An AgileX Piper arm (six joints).
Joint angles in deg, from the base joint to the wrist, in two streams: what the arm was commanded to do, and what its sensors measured. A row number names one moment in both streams.
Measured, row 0: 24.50, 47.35, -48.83, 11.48, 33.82, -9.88
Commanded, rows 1 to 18: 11.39, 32.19, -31.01, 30.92, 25.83, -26.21; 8.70, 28.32, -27.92, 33.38, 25.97, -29.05; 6.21, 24.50, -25.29, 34.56, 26.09, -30.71; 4.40, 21.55, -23.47, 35.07, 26.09, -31.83; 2.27, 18.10, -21.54, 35.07, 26.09, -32.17; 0.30, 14.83, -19.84, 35.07, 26.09, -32.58; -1.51, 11.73, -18.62, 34.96, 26.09, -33.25; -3.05, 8.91, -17.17, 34.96, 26.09, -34.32; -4.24, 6.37, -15.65, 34.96, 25.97, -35.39; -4.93, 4.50, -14.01, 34.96, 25.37, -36.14; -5.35, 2.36, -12.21, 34.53, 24.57, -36.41; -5.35, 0.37, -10.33, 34.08, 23.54, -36.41; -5.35, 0.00, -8.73, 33.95, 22.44, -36.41; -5.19, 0.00, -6.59, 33.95, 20.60, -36.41; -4.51, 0.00, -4.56, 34.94, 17.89, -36.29; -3.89, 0.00, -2.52, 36.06, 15.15, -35.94; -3.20, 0.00, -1.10, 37.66, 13.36, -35.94; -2.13, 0.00, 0.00, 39.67, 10.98, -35.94
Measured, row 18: -4.47, 0.41, -5.35, 35.04, 19.70, -35.73
